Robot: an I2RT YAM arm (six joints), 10 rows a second.
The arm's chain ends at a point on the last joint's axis. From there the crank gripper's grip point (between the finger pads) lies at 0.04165 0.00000 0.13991 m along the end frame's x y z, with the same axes.
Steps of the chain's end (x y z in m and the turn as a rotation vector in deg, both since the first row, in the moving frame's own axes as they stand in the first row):
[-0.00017, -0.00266, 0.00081, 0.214, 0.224, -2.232]
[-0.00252, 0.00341, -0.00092, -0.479, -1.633, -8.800]
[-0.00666, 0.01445, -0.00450, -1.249, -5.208, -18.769]
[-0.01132, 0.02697, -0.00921, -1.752, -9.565, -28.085]
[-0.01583, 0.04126, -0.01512, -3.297, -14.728, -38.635]
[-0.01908, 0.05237, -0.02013, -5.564, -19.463, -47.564]
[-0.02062, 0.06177, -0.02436, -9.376, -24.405, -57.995]
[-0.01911, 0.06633, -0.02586, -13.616, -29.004, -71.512]
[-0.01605, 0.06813, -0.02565, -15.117, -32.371, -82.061]
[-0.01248, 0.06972, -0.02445, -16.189, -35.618, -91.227]
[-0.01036, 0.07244, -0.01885, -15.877, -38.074, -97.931]
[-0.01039, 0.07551, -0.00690, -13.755, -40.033, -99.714]
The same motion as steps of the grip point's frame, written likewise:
[0.00033, -0.00481, 0.00064, 0.214, 0.224, -2.232]
[-0.00691, -0.00149, 0.00023, -0.479, -1.633, -8.800]
[-0.02102, 0.00616, -0.00125, -1.249, -5.208, -18.769]
[-0.03808, 0.01725, -0.00423, -1.752, -9.565, -28.085]
[-0.05652, 0.03483, -0.00920, -3.297, -14.728, -38.635]
[-0.07080, 0.05318, -0.01441, -5.564, -19.463, -47.564]
[-0.08090, 0.07472, -0.02007, -9.376, -24.405, -57.995]
[-0.08436, 0.09278, -0.02416, -13.616, -29.004, -71.512]
[-0.08528, 0.10209, -0.02629, -15.117, -32.371, -82.061]
[-0.08475, 0.11086, -0.02769, -16.189, -35.618, -91.227]
[-0.08595, 0.11765, -0.02417, -15.877, -38.074, -97.931]
[-0.09184, 0.12111, -0.01397, -13.755, -40.033, -99.714]

